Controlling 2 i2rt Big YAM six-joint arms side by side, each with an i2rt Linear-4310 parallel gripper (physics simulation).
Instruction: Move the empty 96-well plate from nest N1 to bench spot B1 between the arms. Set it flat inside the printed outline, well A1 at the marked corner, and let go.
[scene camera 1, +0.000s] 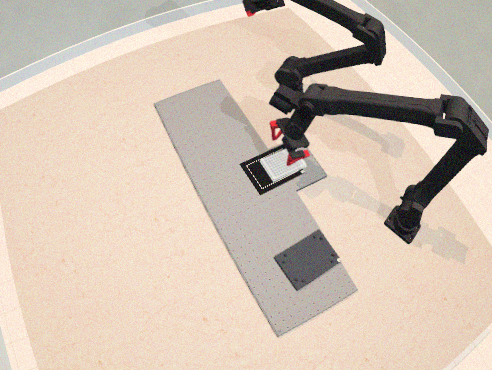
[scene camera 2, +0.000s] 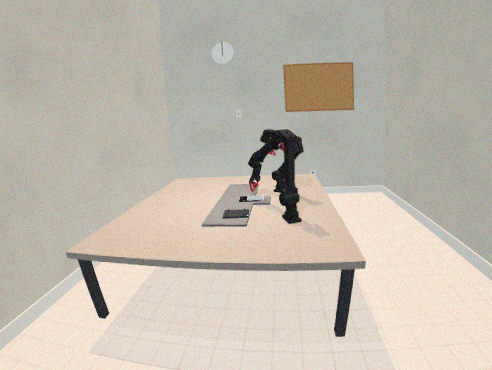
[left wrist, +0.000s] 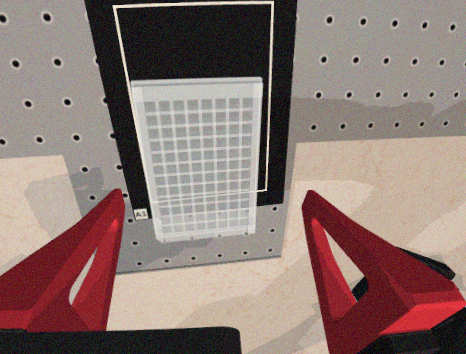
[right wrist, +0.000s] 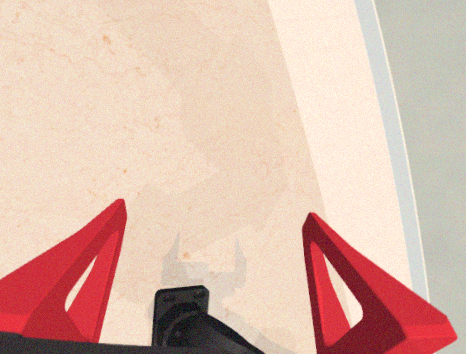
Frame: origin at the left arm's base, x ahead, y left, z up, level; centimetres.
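Seen in the pictures: left gripper, fingertip midpoint: (scene camera 1: 281, 152) (scene camera 2: 253, 189) (left wrist: 217, 197); right gripper, fingertip midpoint: (scene camera 1: 267, 7) (scene camera 2: 280, 152) (right wrist: 218, 214); left arm's base at its link origin: (scene camera 1: 401, 225) (scene camera 2: 291, 219); right arm's base at its link origin: (right wrist: 178, 323).
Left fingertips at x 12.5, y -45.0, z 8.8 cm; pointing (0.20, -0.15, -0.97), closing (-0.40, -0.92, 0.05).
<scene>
Offsets run from my left fingertips to a thing's top centre. "spot": to the spot under its first point. Level surfaces: height alone.
The pale 96-well plate @(dx -1.4, dy +0.9, dz -5.9 cm) (scene camera 1: 274, 167) (scene camera 2: 256, 198) (left wrist: 200, 145) lies on the black mat @(dz -7.4 cm) (left wrist: 195, 40) and overhangs its near end in the left wrist view. Its near end crosses the white printed outline @(spot: dx +8.6, dy -2.7, dz -7.4 cm) (left wrist: 194, 4); the outline's far part is uncovered. The A1 label @(spot: dx -3.7, dy +7.2, dz -7.4 cm) (left wrist: 141, 214) is beside the plate's near left corner. Which plate corner is well A1 cannot be made out. My left gripper (scene camera 1: 282, 150) (scene camera 2: 253, 186) (left wrist: 217, 197) is open above the plate, a finger off each long side. My right gripper (scene camera 2: 276, 149) (right wrist: 218, 214) is open and empty, high and away from the plate.
A dark grey rectangular nest @(dx +18.6, dy +27.0, dz -5.4 cm) (scene camera 1: 306, 260) (scene camera 2: 236, 213) with small studs sits near one end of the grey perforated board @(dz -7.5 cm) (scene camera 1: 210, 185). A black arm base (scene camera 1: 404, 225) stands on the table at the right. Another black base (right wrist: 181, 305) shows below the right gripper.
</scene>
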